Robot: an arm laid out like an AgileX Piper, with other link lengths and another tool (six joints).
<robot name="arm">
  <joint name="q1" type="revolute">
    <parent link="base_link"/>
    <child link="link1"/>
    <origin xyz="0 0 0.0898"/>
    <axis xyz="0 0 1"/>
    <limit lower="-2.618" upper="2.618"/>
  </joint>
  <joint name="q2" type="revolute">
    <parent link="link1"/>
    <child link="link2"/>
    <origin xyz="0 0 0" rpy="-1.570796 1.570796 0"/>
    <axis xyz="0 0 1"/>
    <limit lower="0" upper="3.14"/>
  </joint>
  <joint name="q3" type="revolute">
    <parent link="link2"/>
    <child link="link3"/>
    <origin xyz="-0.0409 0.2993 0"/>
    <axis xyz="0 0 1"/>
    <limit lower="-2.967" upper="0"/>
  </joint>
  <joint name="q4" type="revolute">
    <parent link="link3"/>
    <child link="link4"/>
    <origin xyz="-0.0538 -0.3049 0" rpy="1.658 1.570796 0"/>
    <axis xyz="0 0 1"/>
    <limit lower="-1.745" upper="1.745"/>
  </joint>
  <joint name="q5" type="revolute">
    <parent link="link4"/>
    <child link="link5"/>
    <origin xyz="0 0 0" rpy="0 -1.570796 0"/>
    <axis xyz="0 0 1"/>
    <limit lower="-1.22" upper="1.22"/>
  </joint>
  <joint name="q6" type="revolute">
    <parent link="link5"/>
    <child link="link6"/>
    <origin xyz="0.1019 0 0" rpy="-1.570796 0 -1.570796"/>
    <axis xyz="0 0 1"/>
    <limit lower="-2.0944" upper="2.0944"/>
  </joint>
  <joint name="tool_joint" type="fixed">
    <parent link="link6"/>
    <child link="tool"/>
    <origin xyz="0.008 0.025 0.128" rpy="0.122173 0 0.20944"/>
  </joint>
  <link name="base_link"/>
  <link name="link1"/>
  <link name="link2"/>
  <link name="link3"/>
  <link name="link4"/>
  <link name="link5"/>
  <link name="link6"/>
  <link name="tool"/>
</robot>
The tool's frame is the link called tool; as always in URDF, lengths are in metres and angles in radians.
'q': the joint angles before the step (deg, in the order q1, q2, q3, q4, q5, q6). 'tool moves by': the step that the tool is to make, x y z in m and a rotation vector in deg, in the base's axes. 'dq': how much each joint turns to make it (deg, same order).
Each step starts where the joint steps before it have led.
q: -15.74 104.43 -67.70 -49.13 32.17 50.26
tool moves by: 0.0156 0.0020 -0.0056 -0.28 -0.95 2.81
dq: 0.00 1.73 -0.85 -1.33 -3.02 -0.20
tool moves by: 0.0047 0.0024 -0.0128 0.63 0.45 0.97
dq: 0.01 1.57 -0.09 -0.12 -1.39 0.00
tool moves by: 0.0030 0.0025 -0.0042 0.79 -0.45 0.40
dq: -0.02 0.43 0.01 0.55 -1.08 -0.06
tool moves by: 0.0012 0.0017 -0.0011 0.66 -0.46 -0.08
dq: 0.00 0.05 0.00 0.66 -0.48 0.01
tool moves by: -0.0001 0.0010 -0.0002 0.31 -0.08 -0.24
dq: 0.08 -0.02 -0.05 0.45 0.11 0.00
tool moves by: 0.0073 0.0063 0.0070 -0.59 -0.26 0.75
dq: 1.09 0.01 -1.11 0.08 0.88 -0.34
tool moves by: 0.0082 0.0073 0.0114 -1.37 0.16 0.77
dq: 1.56 -0.02 -1.75 -0.21 2.10 -0.59
